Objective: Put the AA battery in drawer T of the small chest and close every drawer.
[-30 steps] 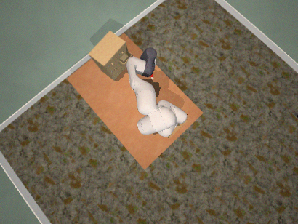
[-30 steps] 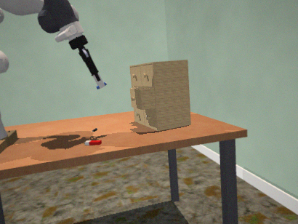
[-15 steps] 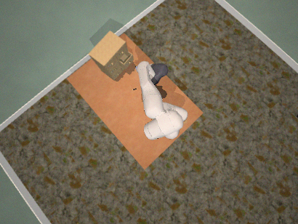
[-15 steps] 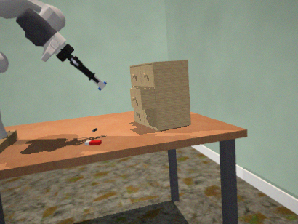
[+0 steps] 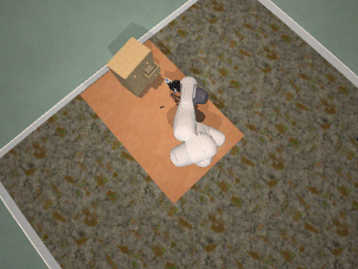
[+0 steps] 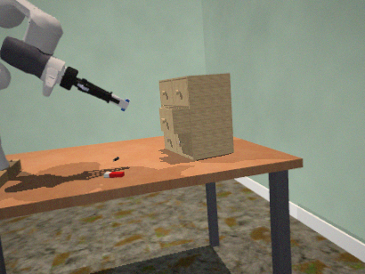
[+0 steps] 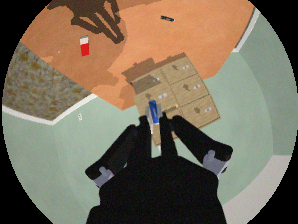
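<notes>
My hand is 26 cm short of the drawer and 11 cm above it. From my hand the other things lie so: white cylinder 7 cm behind, 10 cm to the right, 24 cm below; then blue AA battery 2 cm ahead, 1 cm below; then small black piece 1 cm behind, 14 cm to the left, 24 cm below.
</notes>
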